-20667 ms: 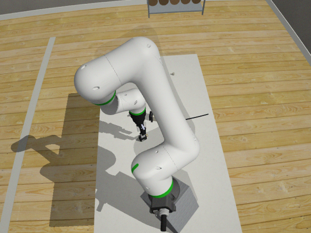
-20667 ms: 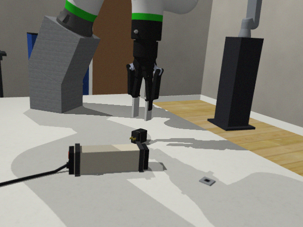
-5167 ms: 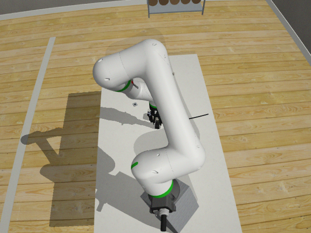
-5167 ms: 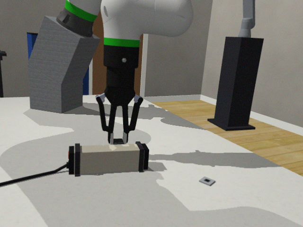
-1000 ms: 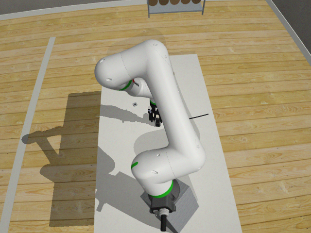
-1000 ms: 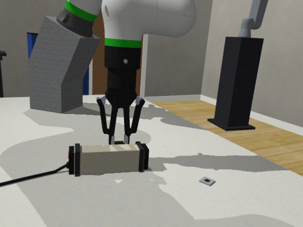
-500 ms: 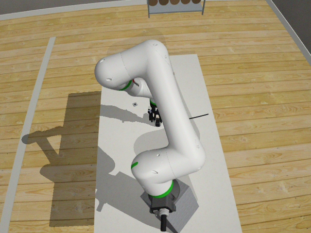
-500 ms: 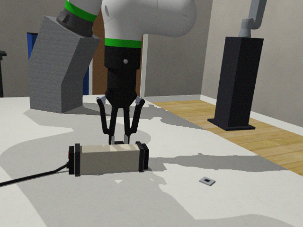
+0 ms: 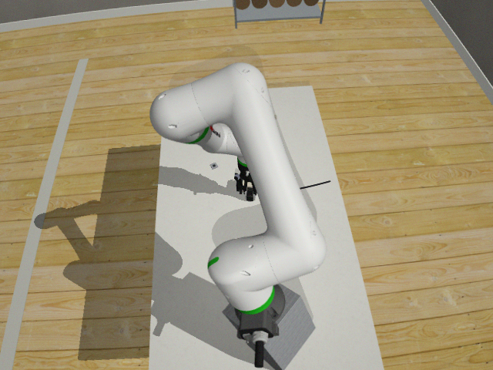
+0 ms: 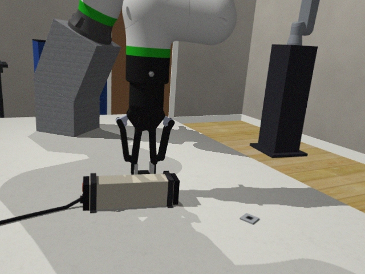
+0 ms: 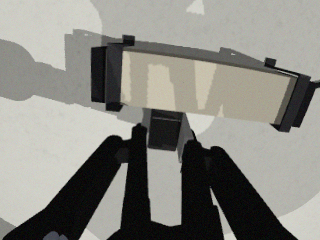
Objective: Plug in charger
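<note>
My hand is 1 cm short of the black charger and 1 cm above it. Round my hand: grey square plate (19 cm to the left, 17 cm ahead, 4 cm below).
</note>
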